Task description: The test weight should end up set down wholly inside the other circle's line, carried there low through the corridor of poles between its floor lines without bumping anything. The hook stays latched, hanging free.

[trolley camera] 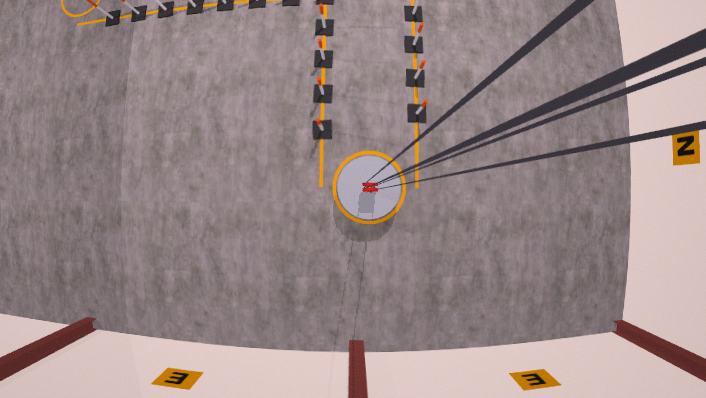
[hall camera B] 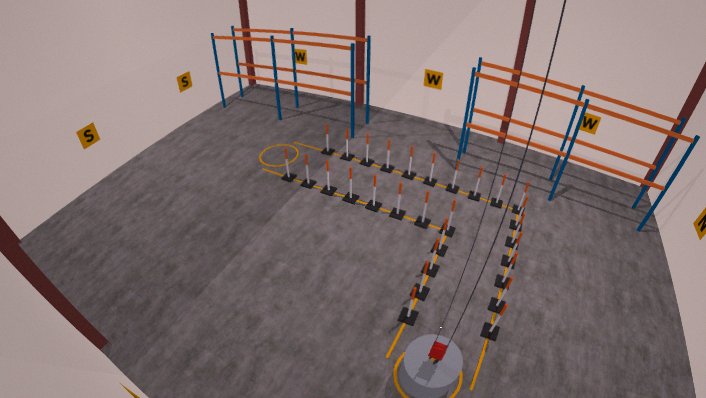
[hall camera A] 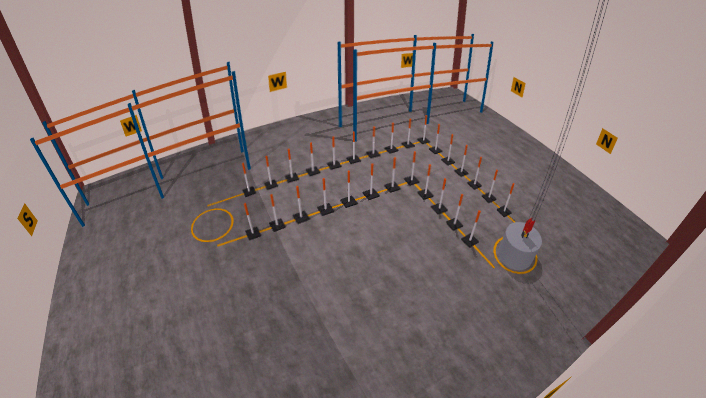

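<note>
The grey test weight stands upright inside the near circle's orange line, at the open end of the corridor. My gripper, the hook under the red block, is at the middle of the weight's top and is shut on it; the hook itself shows very small. The other circle's line lies at the corridor's far end; part of it shows in the trolley view.
Orange-and-white poles on black bases line both sides of an L-shaped corridor, along orange floor lines. Blue-and-orange racks stand by the W wall. Dark red columns stand at the walls.
</note>
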